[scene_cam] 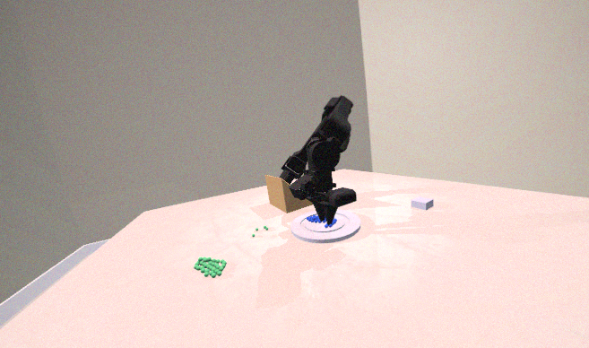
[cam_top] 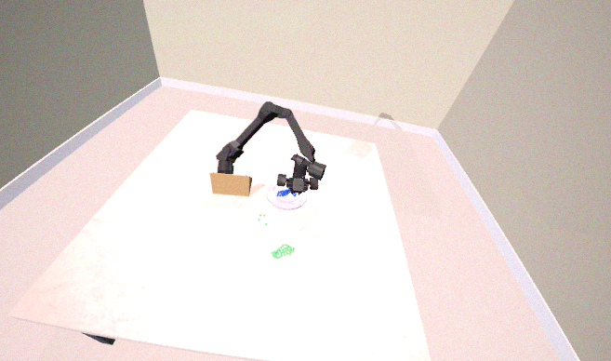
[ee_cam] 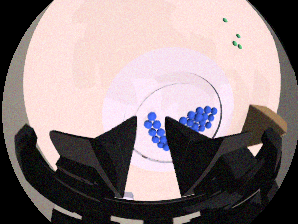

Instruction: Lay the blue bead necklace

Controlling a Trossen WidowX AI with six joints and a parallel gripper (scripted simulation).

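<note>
The round white bead board is 4 cm behind my gripper tip, 2 cm to the left of it and 2 cm below it. Round my gripper tip: small grey block: 32 cm to the left, 7 cm ahead, 2 cm below.
</note>
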